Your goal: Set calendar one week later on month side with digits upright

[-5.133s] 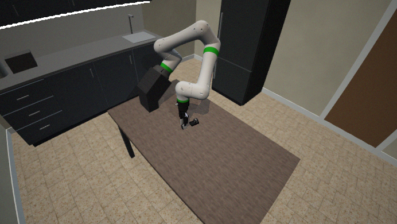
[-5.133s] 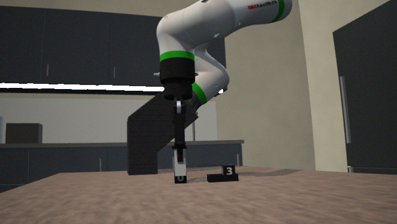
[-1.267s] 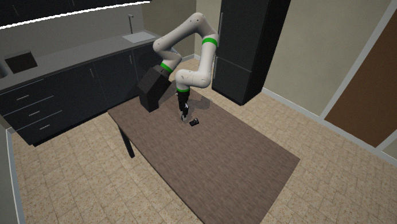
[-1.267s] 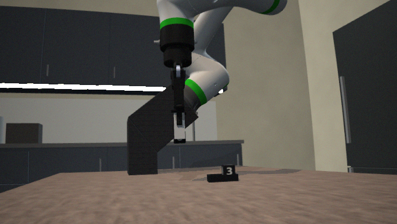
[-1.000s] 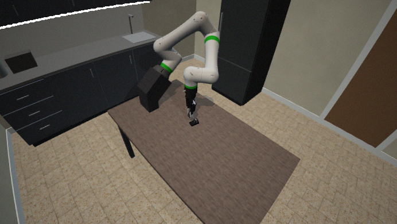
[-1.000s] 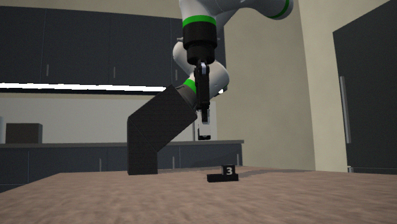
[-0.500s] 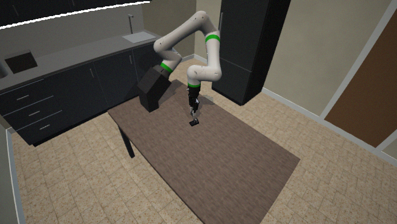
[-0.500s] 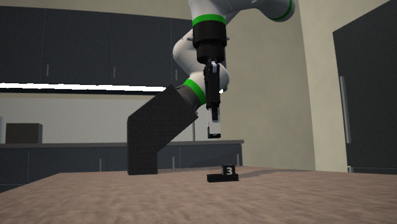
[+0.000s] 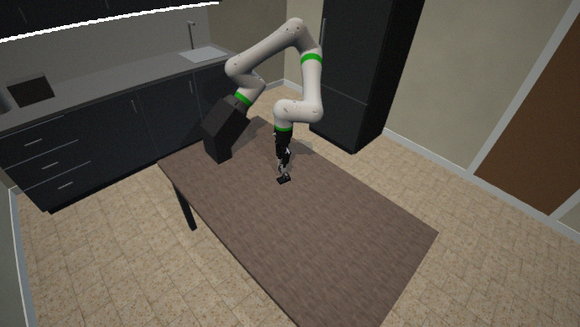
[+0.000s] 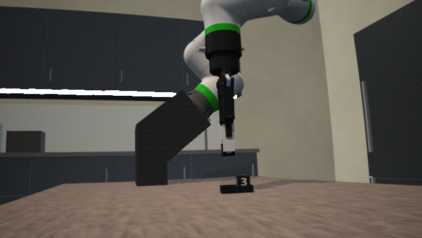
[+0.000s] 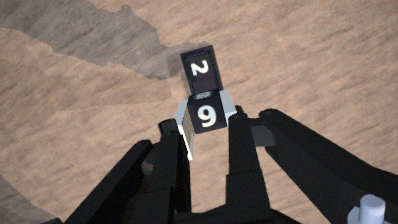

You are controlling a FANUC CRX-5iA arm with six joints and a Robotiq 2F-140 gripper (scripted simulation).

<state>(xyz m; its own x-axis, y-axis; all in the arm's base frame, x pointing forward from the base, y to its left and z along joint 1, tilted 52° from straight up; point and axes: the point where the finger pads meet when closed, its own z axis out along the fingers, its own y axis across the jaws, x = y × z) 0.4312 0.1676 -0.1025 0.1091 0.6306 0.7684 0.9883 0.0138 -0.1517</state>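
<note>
Right now the cube is 30 mm to the left of my hand and 110 mm below it. From my hand the other things lie so: black tray (20 mm to the left, 120 mm below).
</note>
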